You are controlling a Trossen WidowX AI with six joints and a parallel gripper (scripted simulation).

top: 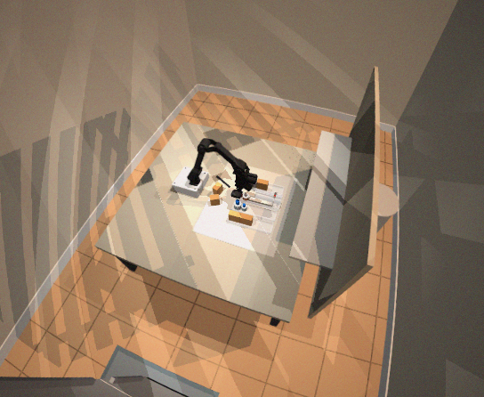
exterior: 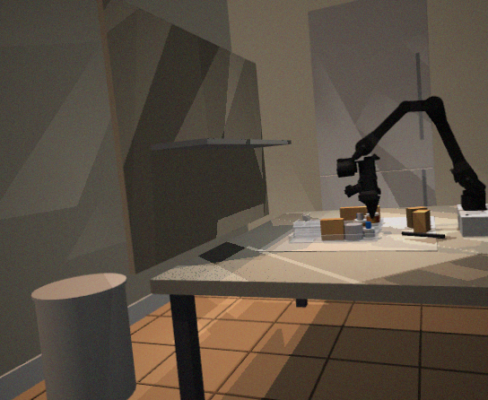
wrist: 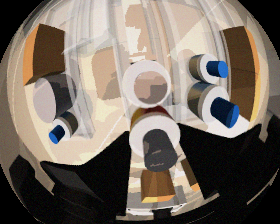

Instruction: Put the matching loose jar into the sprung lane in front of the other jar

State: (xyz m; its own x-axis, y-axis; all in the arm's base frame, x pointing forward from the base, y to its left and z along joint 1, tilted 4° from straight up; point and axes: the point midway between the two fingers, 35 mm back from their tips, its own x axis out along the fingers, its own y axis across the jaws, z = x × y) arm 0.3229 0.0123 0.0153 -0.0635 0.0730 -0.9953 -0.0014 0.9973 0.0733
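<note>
My gripper tip is now 130 mm to the right of the grey cylinder, 50 mm short of it and 30 mm above it. Round my gripper tip: black rod: 160 mm behind, 100 mm to the left, 50 mm below; lane: 160 mm ahead, 40 mm below, 20 mm to the left.
</note>
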